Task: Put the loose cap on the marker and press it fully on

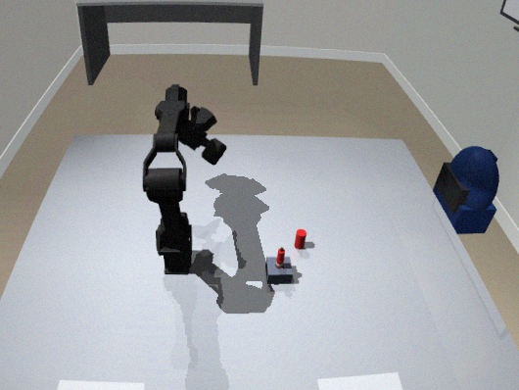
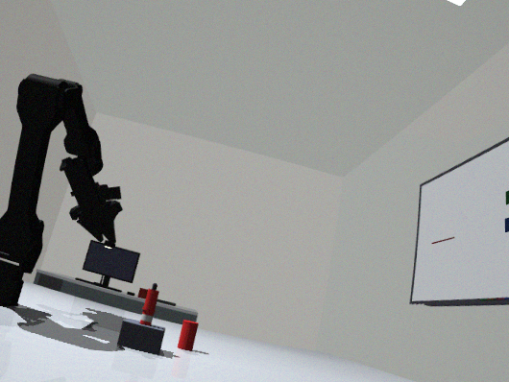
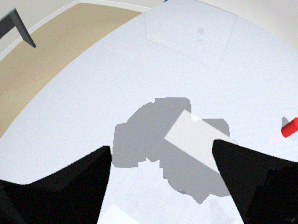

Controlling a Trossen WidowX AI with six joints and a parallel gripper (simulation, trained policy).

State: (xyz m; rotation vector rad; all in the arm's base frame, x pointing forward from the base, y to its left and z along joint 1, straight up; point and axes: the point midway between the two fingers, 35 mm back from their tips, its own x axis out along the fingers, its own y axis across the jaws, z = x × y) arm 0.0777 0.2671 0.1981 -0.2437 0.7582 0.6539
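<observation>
Right now my gripper tip is 240 mm short of the red cap, 210 mm to the left of it and 150 mm above it. The rest, counted from my gripper tip: holder block: 170 mm ahead, 320 mm to the right, 160 mm below.
</observation>
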